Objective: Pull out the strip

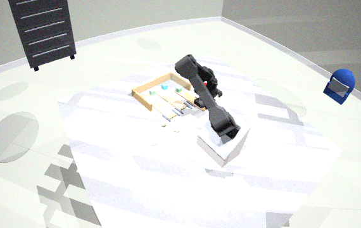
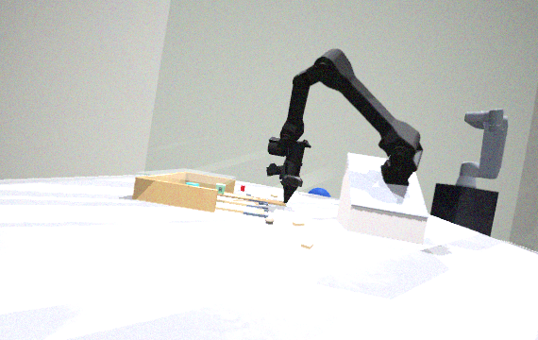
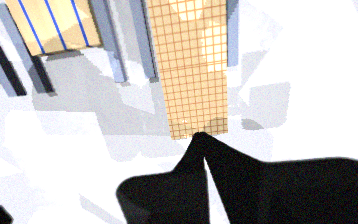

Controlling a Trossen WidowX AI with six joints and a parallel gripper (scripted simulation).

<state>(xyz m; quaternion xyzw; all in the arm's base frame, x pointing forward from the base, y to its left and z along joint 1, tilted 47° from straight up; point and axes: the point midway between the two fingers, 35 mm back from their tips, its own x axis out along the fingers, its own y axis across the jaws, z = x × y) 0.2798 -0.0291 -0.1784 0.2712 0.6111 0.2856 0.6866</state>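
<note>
My gripper tip is 120 mm short of the orange gridded strip and 10 mm to the right of it.
</note>
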